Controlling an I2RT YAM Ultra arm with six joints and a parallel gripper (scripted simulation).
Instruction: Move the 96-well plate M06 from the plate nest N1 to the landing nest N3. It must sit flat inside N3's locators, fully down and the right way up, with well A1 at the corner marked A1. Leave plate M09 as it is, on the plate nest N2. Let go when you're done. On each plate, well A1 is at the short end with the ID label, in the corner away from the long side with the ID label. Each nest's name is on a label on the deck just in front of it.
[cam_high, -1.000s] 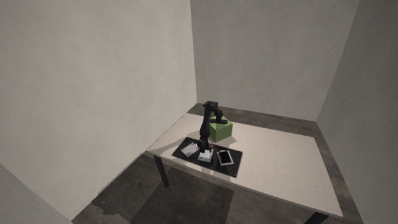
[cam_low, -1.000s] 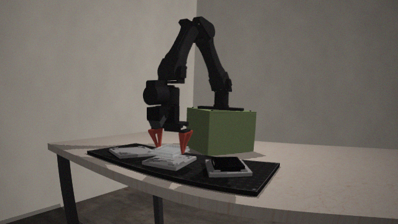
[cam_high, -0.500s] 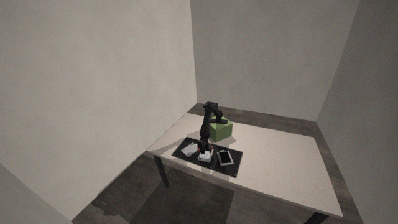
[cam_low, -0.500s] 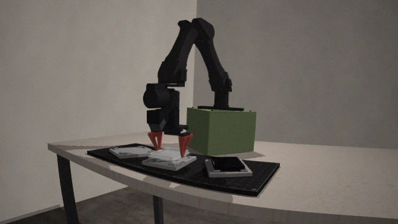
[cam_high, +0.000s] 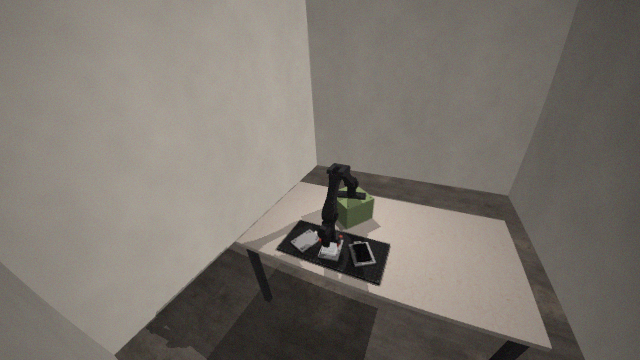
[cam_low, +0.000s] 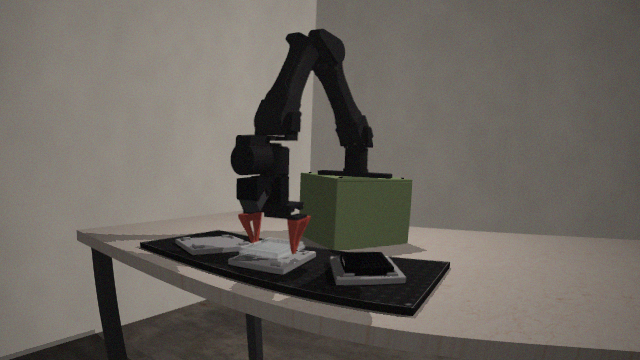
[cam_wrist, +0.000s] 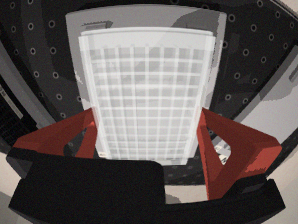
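Right now my hand is right at the white 96-well plate. Also, from my hand: label: 120 mm behind, 120 mm to the right, 30 mm below; then black plate: 10 mm ahead, 190 mm to the left, 10 mm below.
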